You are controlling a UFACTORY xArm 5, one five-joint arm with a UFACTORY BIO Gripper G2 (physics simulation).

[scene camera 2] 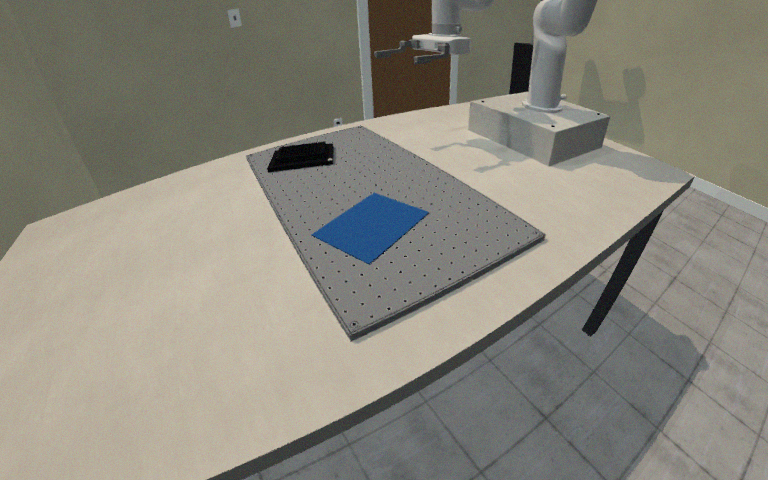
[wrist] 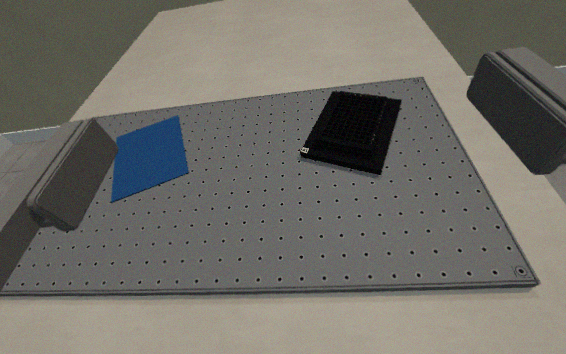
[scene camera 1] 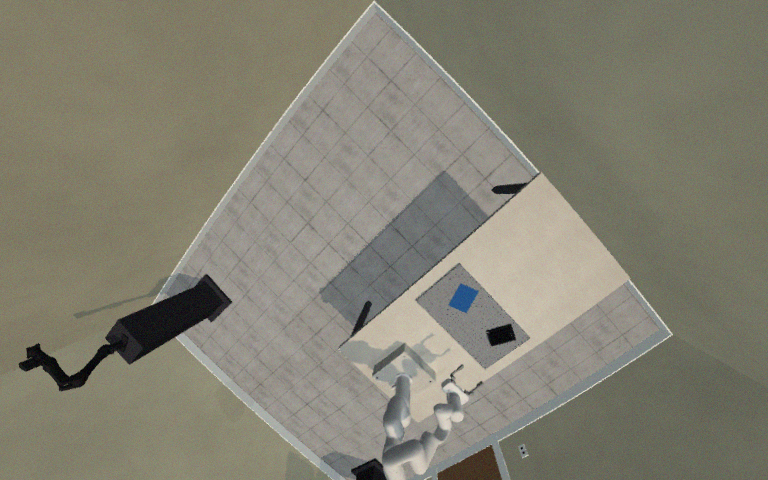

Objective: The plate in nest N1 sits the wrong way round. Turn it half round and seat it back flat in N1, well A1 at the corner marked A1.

Path:
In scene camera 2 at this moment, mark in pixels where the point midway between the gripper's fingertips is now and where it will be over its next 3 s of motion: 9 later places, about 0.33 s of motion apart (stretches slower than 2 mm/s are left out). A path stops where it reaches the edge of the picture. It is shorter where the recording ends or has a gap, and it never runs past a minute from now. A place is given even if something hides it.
My gripper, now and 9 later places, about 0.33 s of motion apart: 393, 57; 375, 65; 358, 74; 343, 82; 320, 94; 310, 100; 292, 111; 290, 112; 289, 112; 289, 112

